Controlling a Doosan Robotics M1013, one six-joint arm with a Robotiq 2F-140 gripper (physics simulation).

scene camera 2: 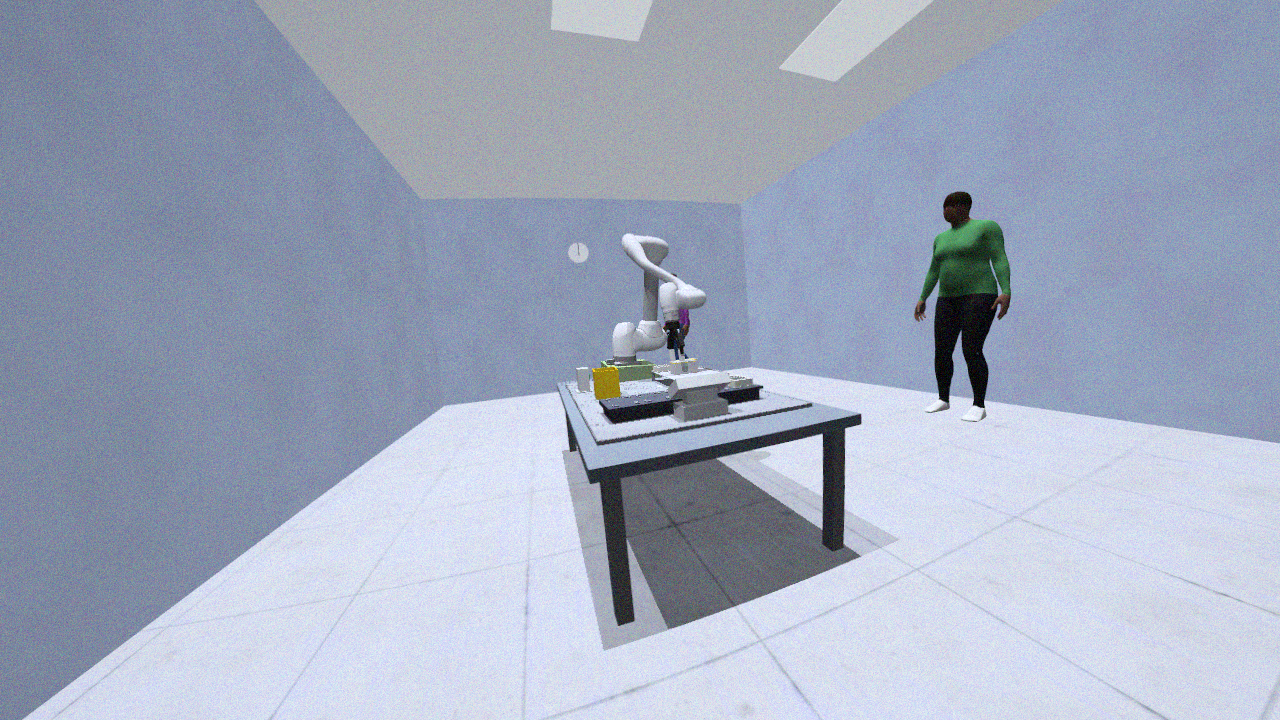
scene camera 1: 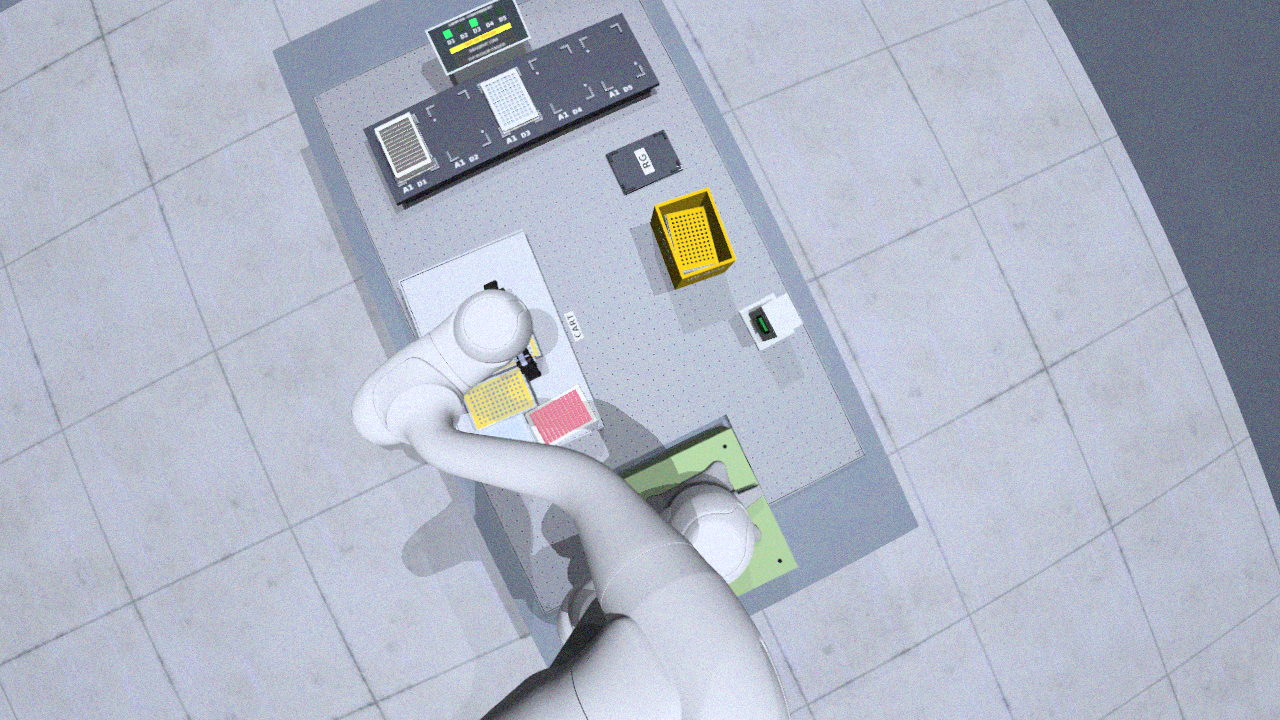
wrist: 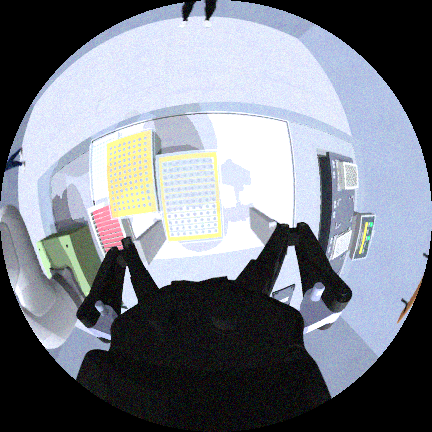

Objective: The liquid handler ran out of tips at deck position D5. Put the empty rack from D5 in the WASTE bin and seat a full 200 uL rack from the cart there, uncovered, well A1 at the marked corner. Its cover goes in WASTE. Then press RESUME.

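Seen in the pictures: gripper, fingertip midpoint: (scene camera 2: pixel 677 361) (wrist: pixel 205 223); arm's base, link origin: (scene camera 2: pixel 624 363) (wrist: pixel 70 289).
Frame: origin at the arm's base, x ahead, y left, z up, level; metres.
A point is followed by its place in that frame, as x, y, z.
My gripper (scene camera 1: pixel 510 325) @(0.510, 0.154, 0.032) (scene camera 2: pixel 678 351) @(0.510, 0.154, 0.032) (wrist: pixel 205 223) @(0.510, 0.154, 0.032) is open and empty over the cart (scene camera 1: pixel 465 268) @(0.690, 0.195, -0.039) (wrist: pixel 265 145) @(0.657, 0.268, -0.039). Below it, toward the left finger in the wrist view, lies a yellow-edged rack (wrist: pixel 190 195) @(0.497, 0.195, 0.028) with a pale dotted top; the arm mostly hides it in scene camera 1. A taller yellow rack (scene camera 1: pixel 498 399) @(0.407, 0.248, 0.024) (wrist: pixel 131 174) @(0.417, 0.244, 0.024) stands beside it. I cannot tell which has a cover. Deck position D5 (scene camera 1: pixel 623 64) @(0.946, -0.318, -0.043) holds no rack. A yellow rack (scene camera 1: pixel 691 237) @(0.522, -0.254, -0.007) lies inside the yellow WASTE bin (scene camera 1: pixel 724 231) @(0.495, -0.310, 0.036) (scene camera 2: pixel 605 383) @(0.598, -0.276, -0.024). The green button (scene camera 1: pixel 762 323) @(0.294, -0.299, -0.004) is on a white box.
A red rack (scene camera 1: pixel 563 415) @(0.319, 0.152, -0.016) (wrist: pixel 107 227) @(0.315, 0.170, -0.016) and a pale blue one are also on the cart. The dark deck (scene camera 1: pixel 447 128) @(0.991, 0.094, -0.043) carries racks at D1 (scene camera 1: pixel 403 145) @(0.988, 0.193, -0.016) and D3 (scene camera 1: pixel 509 99) @(0.980, -0.055, -0.029). A display (scene camera 1: pixel 477 37) @(1.115, -0.053, 0.022) stands behind it. A black RG plate (scene camera 1: pixel 643 161) @(0.739, -0.261, -0.091) lies between deck and bin.
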